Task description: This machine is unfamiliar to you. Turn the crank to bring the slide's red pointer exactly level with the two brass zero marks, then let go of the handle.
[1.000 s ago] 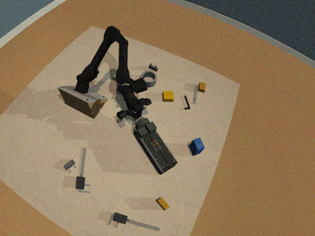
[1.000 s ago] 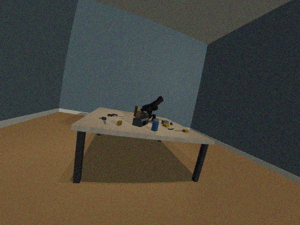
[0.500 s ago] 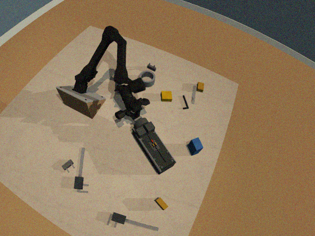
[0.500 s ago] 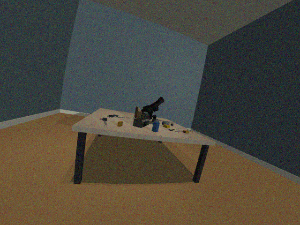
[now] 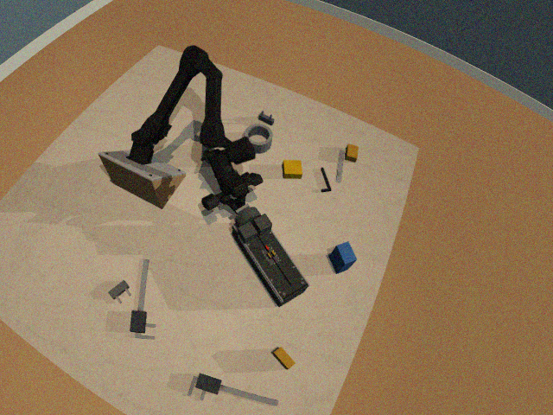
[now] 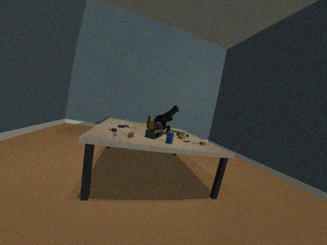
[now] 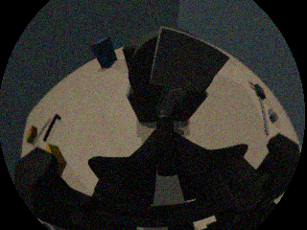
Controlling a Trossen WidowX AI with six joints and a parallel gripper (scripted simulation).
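My gripper tip is 20 mm past the crank handle, 10 mm to the right of it and 30 mm below it. Also, from my gripper tip: yellow block: 80 mm ahead, 240 mm to the left, 20 mm below; red pointer: 110 mm ahead, 90 mm to the right, 50 mm above; black hex key: 200 mm ahead, 240 mm to the left, 30 mm below.
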